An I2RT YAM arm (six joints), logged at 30 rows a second.
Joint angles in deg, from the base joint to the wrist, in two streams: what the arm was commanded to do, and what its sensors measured. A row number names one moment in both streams.
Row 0, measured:
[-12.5, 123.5, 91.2, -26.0, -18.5, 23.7]
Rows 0 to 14, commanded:
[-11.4, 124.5, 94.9, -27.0, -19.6, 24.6]
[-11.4, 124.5, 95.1, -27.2, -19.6, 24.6]
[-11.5, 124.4, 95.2, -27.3, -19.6, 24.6]
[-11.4, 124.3, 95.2, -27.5, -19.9, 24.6]
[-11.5, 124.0, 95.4, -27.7, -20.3, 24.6]
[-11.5, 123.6, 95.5, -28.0, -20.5, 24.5]
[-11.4, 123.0, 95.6, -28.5, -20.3, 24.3]
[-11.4, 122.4, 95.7, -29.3, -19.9, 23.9]
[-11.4, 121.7, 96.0, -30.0, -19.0, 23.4]
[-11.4, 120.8, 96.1, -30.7, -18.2, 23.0]
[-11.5, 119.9, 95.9, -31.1, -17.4, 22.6]
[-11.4, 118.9, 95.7, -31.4, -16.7, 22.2]
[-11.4, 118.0, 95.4, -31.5, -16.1, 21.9]
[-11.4, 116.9, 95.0, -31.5, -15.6, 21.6]
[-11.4, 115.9, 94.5, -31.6, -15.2, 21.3]
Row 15, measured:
[-11.6, 123.1, 93.2, -31.1, -17.7, 23.2]
